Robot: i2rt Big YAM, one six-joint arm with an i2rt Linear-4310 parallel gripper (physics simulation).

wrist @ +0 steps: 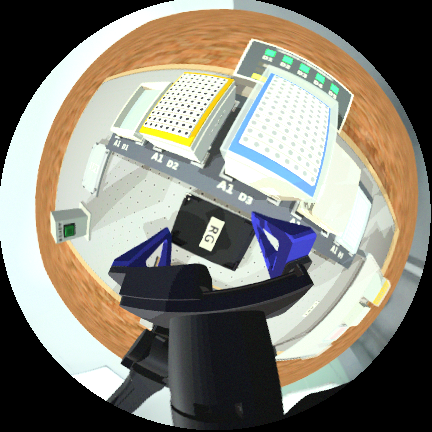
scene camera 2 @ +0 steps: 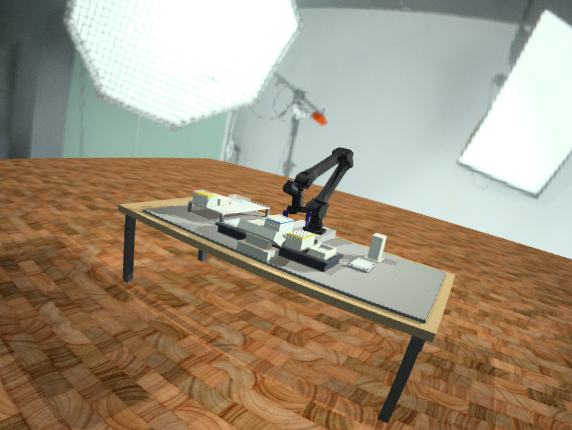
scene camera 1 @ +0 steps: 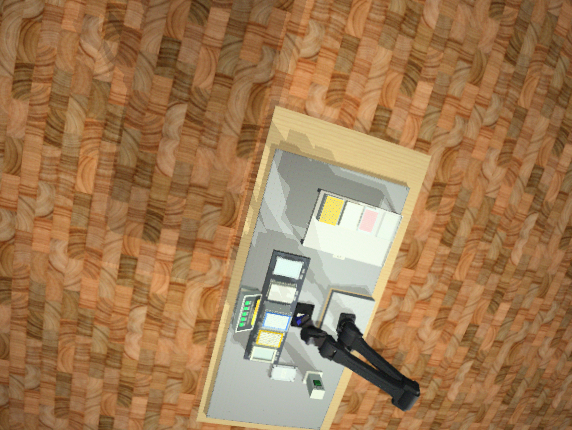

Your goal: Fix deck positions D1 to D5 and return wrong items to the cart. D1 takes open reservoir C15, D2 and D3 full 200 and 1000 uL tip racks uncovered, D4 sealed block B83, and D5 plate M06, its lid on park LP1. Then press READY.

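Frame: origin at the arm's base, x left, y back, z up, level; centimetres.
Seen in the pictures: gripper, fingertip midpoint: [wrist: 209,223] [scene camera 2: 296,226] [scene camera 1: 298,325]; arm's base, link origin: [scene camera 2: 314,230] [scene camera 1: 345,323].
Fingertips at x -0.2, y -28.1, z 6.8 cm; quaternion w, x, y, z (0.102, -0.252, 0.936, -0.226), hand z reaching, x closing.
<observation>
Pixels of each thing's top centre, then the offset from my fingertips to it. "spot": a spot on its surface instead.
- black RG pad, top centre: [wrist: 210,234] [scene camera 1: 302,316] dx -0.5, dy +3.6, dz -8.3 cm
- Open reservoir, top centre: [wrist: 136,104] [scene camera 2: 323,248] [scene camera 1: 263,355] dx +20.7, dy -14.7, dz -1.8 cm
- yellow-rimmed tip rack, top centre: [wrist: 184,97] [scene camera 2: 301,233] [scene camera 1: 269,339] dx +8.5, dy -13.7, dz +1.5 cm
- blue-rimmed tip rack, top centre: [wrist: 300,109] [scene camera 2: 280,216] [scene camera 1: 277,323] dx -3.9, dy -12.6, dz +6.0 cm
- pale item, top centre: [wrist: 342,187] [scene camera 1: 282,294] dx -16.3, dy -11.7, dz -0.2 cm
- light plate, top centre: [wrist: 358,220] [scene camera 1: 288,268] [scene camera 2: 237,221] dx -28.7, dy -10.4, dz -3.5 cm
- Park LP1, surface spot: [wrist: 95,167] [scene camera 1: 284,370] spot: dx +35.0, dy +0.0, dz -7.9 cm
- white cart, top centre: [wrist: 340,322] [scene camera 1: 353,230] [scene camera 2: 230,203] dx -52.9, dy +18.2, dz -3.1 cm
- yellow rack, top centre: [scene camera 1: 332,211] [scene camera 2: 206,192] dx -61.6, dy +2.9, dz +3.4 cm
- pink-topped item, top centre: [wrist: 337,334] [scene camera 1: 369,221] dx -58.9, dy +24.4, dz -2.0 cm
- READY button, top centre: [wrist: 64,230] [scene camera 1: 317,385] dx +36.8, dy +18.4, dz -0.2 cm
My gripper [scene camera 1: 300,318] [scene camera 2: 297,215] [wrist: 209,223] is open and empty, its blue fingers over the black RG pad [wrist: 230,250]. Open reservoir [scene camera 1: 263,354] [scene camera 2: 324,250] [wrist: 134,114] sits at D1. A yellow-rimmed tip rack [scene camera 1: 269,339] [scene camera 2: 300,240] [wrist: 187,107] stands uncovered at D2. A blue-rimmed tip rack [scene camera 1: 276,321] [wrist: 287,127] at D3 seems to have a translucent cover. A pale item [scene camera 1: 282,293] [wrist: 336,175] is at D4 and a light plate [scene camera 1: 288,267] [wrist: 359,220] at D5; their labels are unreadable. Park LP1 [scene camera 1: 283,372] [wrist: 95,167] lies beyond D1.
The white cart [scene camera 1: 345,242] holds a yellow rack [scene camera 1: 331,210], a pink-topped item [scene camera 1: 369,220] and pale items. The READY button [scene camera 1: 317,383] [wrist: 69,230] is on a small post near LP1. A status panel [scene camera 1: 245,312] [wrist: 247,62] with green D1 to D5 lamps stands behind the deck.
</observation>
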